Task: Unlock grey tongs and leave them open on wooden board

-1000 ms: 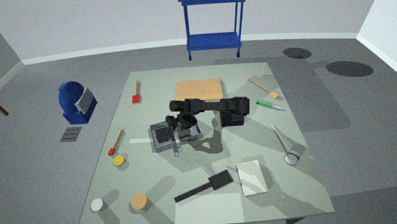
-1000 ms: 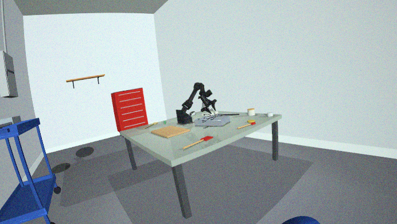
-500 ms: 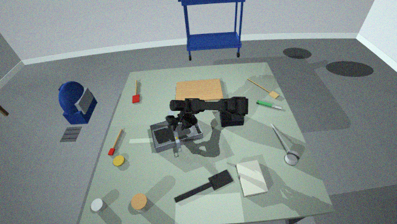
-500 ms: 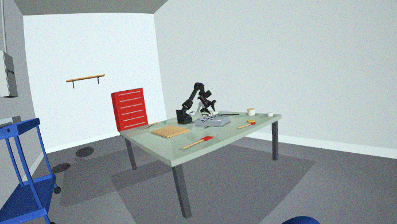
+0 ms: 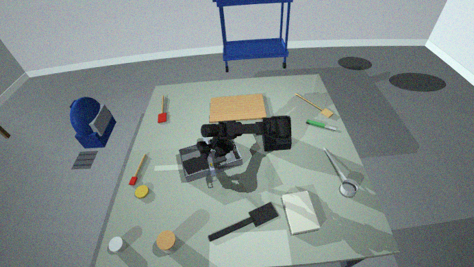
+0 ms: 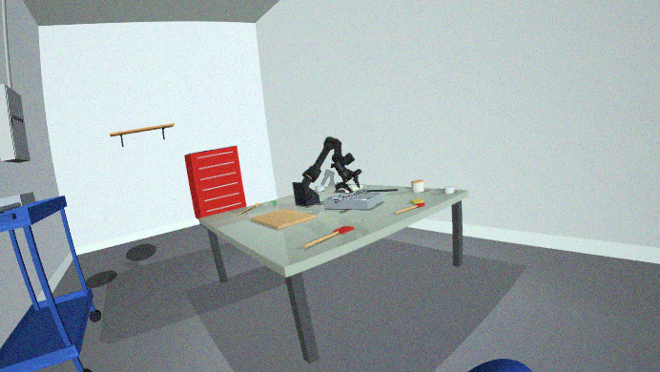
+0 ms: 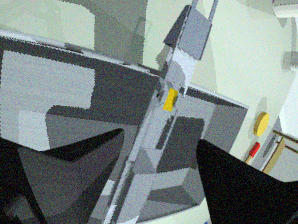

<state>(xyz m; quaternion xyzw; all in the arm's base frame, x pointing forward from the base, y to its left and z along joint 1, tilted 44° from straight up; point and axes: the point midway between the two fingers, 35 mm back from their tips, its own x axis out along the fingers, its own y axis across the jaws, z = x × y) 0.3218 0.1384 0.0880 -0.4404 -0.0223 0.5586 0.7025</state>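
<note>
The yellow lock piece lies 3 cm to the left of my gripper tip, 1 cm below it and 1 cm behind it. Round my gripper tip: yellow disc (35 cm ahead, 15 cm to the left, 7 cm below); roasting tin (5 cm to the right, 5 cm below, 1 cm ahead); black spatula (30 cm to the left, 18 cm behind, 7 cm below).
</note>
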